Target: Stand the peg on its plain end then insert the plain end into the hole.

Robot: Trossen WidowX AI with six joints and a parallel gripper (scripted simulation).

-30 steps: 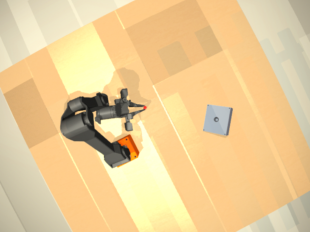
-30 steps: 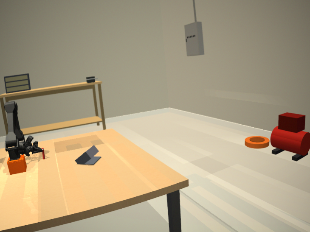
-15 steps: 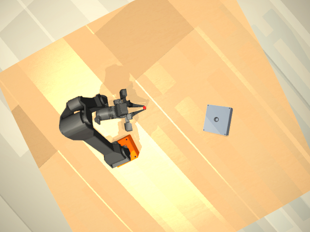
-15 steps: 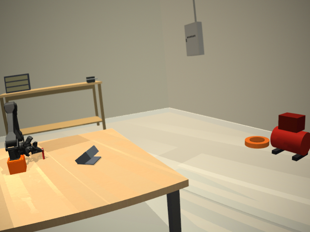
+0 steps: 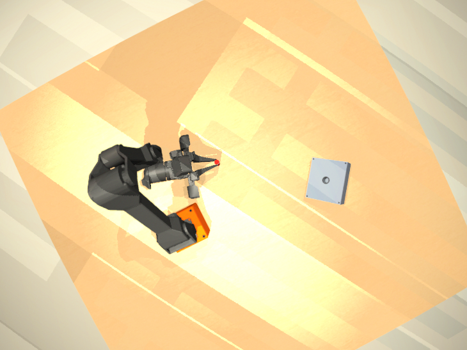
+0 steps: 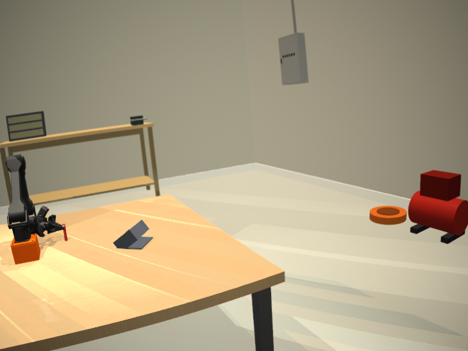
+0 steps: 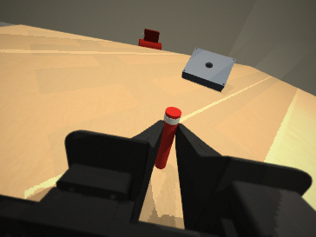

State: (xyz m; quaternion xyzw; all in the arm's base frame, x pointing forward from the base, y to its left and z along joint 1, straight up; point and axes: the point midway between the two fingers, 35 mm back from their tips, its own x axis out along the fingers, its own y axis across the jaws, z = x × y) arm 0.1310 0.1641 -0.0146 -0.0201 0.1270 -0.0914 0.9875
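The red peg lies 1 cm below my gripper tip. Also, from my gripper tip: grey sloped panel: 31 cm ahead, 18 cm to the right, 3 cm below.
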